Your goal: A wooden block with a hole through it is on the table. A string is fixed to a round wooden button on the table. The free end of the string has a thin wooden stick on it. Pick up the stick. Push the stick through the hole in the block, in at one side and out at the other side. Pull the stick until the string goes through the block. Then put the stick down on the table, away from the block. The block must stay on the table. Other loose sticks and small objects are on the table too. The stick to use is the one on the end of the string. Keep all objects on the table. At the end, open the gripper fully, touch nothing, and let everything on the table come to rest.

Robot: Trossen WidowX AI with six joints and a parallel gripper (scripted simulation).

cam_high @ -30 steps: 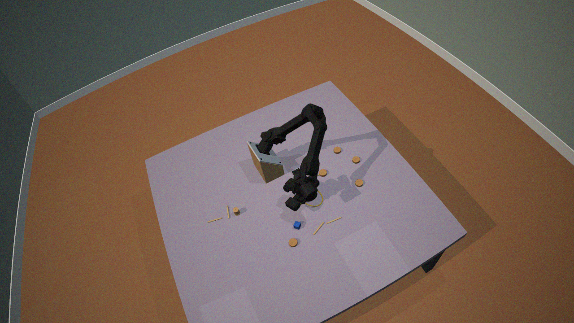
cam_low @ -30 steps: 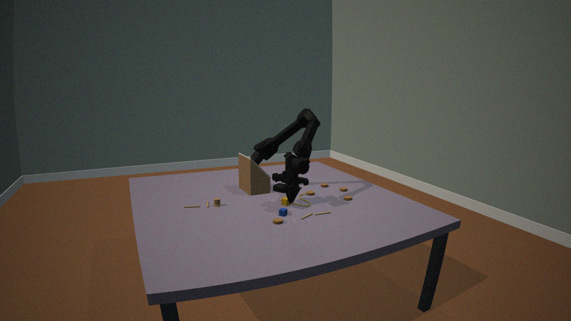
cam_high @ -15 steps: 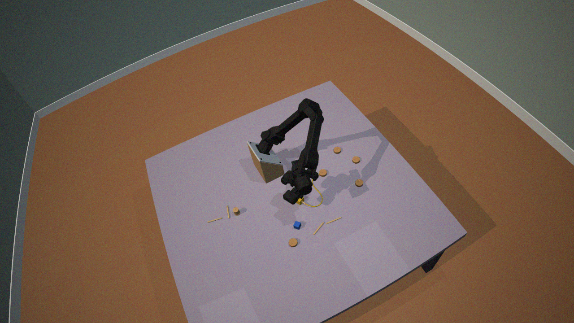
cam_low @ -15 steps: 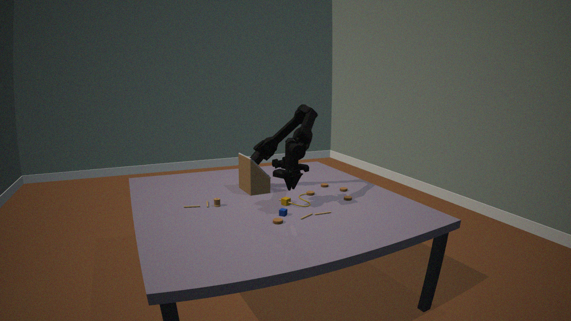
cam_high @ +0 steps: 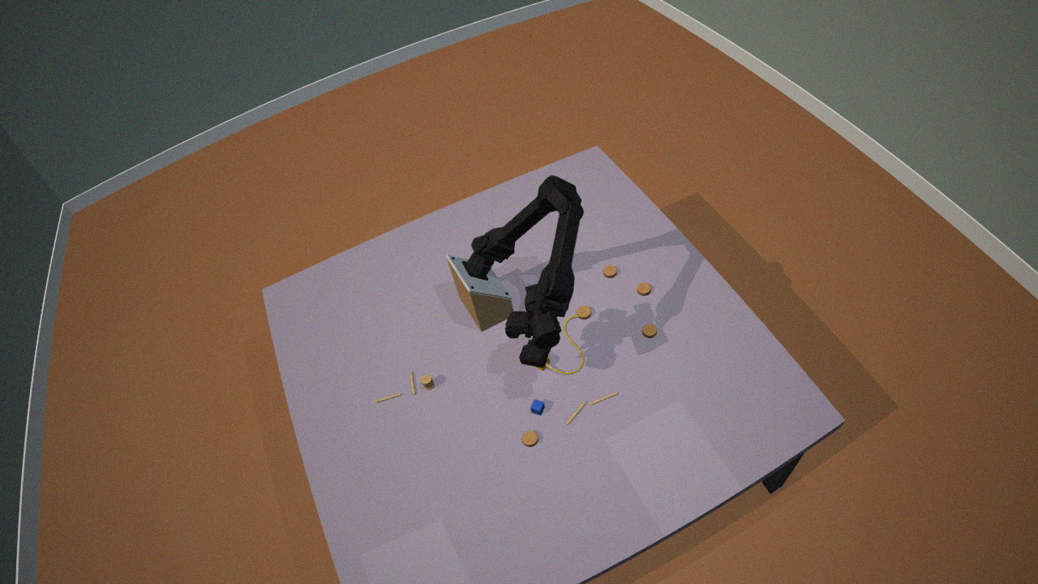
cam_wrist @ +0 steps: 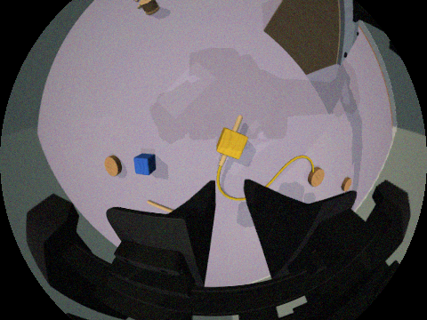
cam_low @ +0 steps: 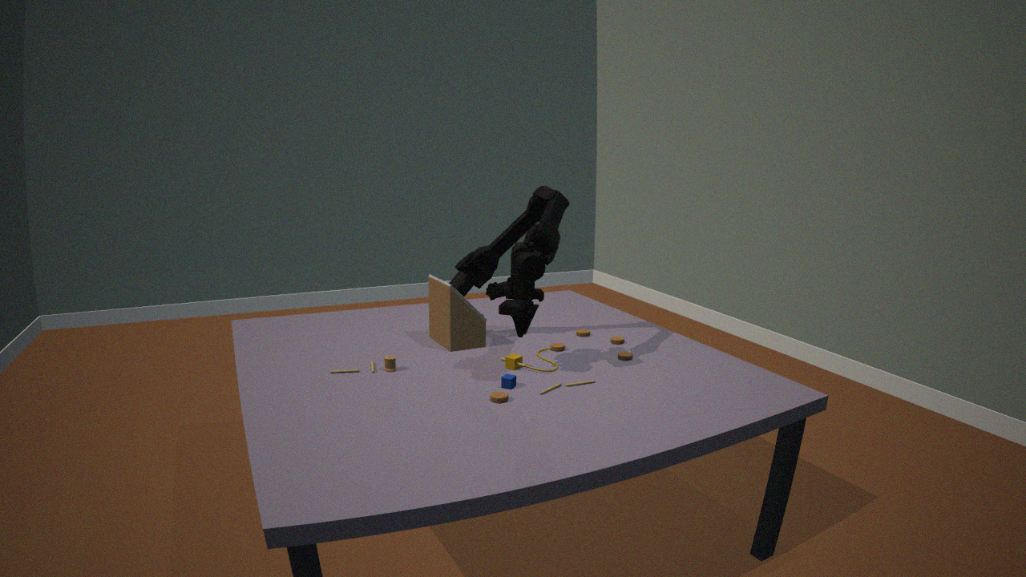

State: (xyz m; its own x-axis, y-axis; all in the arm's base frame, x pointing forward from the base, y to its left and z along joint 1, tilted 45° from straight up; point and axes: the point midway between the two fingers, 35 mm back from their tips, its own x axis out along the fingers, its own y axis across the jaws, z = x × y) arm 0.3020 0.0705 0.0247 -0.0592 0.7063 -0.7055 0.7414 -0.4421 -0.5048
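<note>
Now: the yellow block 20 mm behind my gripper tip, 10 mm to the right of it and 70 mm below it. Round my gripper tip: blue cube: 100 mm ahead, 80 mm to the right, 80 mm below; then round wooden button: 120 mm behind, 170 mm to the left, 80 mm below; then thin wooden stick: 10 mm behind, 80 mm below.
</note>
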